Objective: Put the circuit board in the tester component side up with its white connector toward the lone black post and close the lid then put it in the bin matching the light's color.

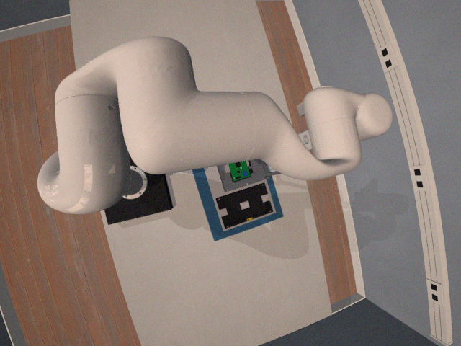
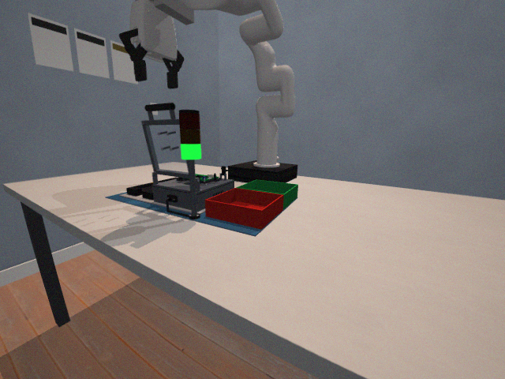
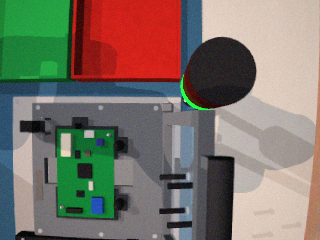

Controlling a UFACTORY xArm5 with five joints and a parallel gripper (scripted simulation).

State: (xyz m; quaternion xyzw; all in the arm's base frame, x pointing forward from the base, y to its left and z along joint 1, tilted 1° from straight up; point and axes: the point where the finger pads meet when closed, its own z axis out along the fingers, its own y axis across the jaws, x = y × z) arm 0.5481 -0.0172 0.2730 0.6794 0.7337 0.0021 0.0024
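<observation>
The green circuit board lies 26 cm below my hand, 13 cm behind it and 1 cm to the right of it. From my hand the other things lie so: black block 24 cm below, 20 cm behind, 4 cm to the left; red bin 32 cm below, 19 cm to the left, 10 cm behind; green bin 32 cm below, 25 cm behind, 18 cm to the left.
</observation>
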